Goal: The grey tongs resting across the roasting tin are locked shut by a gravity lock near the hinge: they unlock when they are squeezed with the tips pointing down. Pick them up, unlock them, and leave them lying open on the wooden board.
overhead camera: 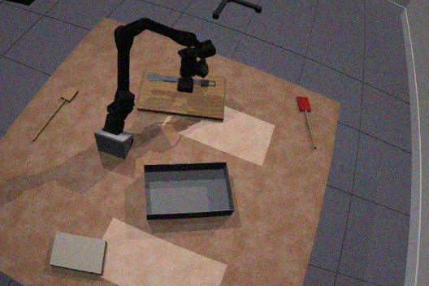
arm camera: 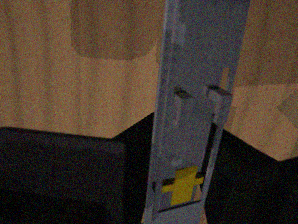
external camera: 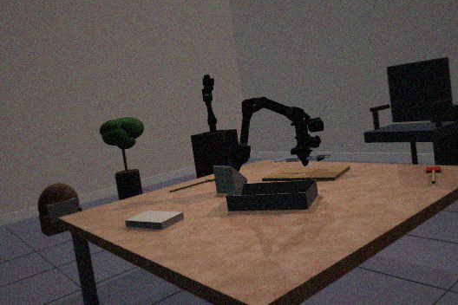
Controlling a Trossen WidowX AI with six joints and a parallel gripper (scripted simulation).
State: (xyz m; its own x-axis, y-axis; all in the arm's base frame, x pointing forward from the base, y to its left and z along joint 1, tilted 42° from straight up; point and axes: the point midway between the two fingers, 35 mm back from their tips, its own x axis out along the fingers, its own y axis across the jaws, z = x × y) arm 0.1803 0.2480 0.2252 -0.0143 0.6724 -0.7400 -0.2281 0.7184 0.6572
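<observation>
Now: gripper tip 4 cm below the yellow lock piece. Also, from my gripper tip: roasting tin (15 cm ahead, 44 cm to the right, 2 cm below); then red spatula (55 cm ahead, 9 cm to the left, 4 cm below); then wooden board (4 cm below).
</observation>
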